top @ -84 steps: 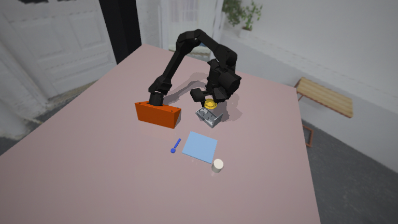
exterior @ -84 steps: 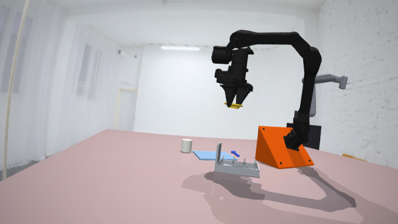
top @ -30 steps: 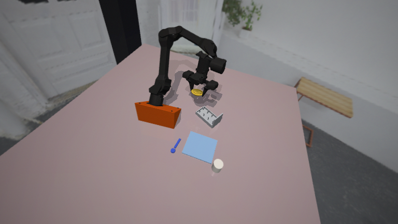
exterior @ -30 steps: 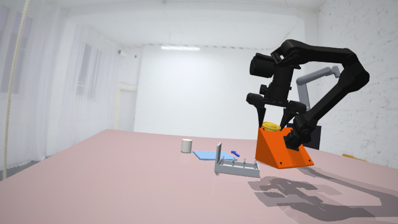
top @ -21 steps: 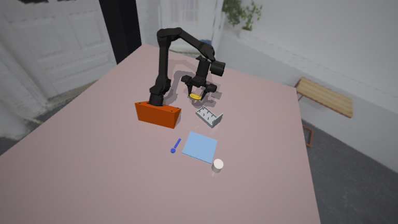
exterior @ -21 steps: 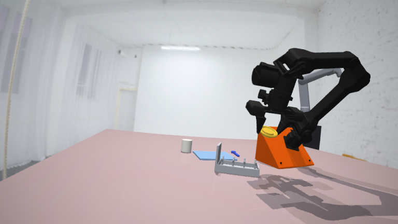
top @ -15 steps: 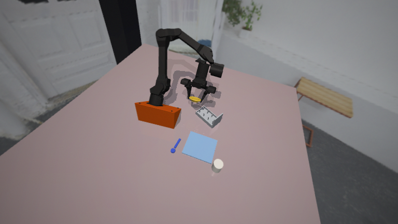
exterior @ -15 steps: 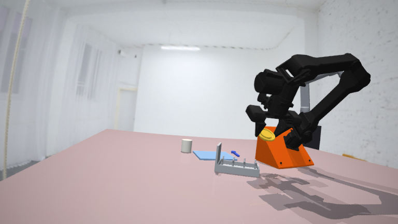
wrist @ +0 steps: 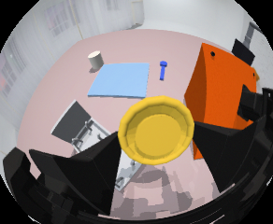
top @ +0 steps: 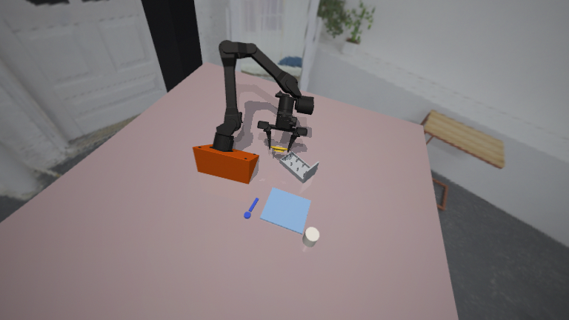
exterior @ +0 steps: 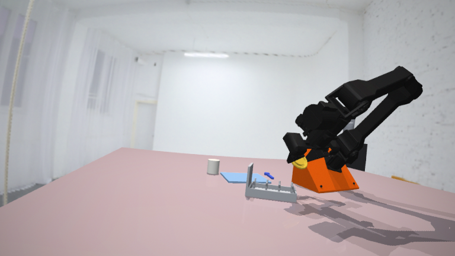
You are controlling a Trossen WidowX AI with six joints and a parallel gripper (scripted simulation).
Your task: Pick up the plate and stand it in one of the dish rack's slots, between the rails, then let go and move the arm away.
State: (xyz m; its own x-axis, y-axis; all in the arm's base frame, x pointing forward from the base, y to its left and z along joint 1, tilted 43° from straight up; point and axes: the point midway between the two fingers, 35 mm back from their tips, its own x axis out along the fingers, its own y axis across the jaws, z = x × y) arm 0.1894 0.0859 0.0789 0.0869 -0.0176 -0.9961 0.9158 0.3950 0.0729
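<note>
Right now the grey dish rack is 8 cm ahead of my gripper tip, 7 cm below it and 3 cm to the left of it. Also, from my gripper tip: blue spoon: 22 cm to the right, 9 cm below, 1 cm ahead; then yellow plate: 1 cm to the left, 1 cm above; then light blue mat: 16 cm to the right, 12 cm ahead, 9 cm below.
</note>
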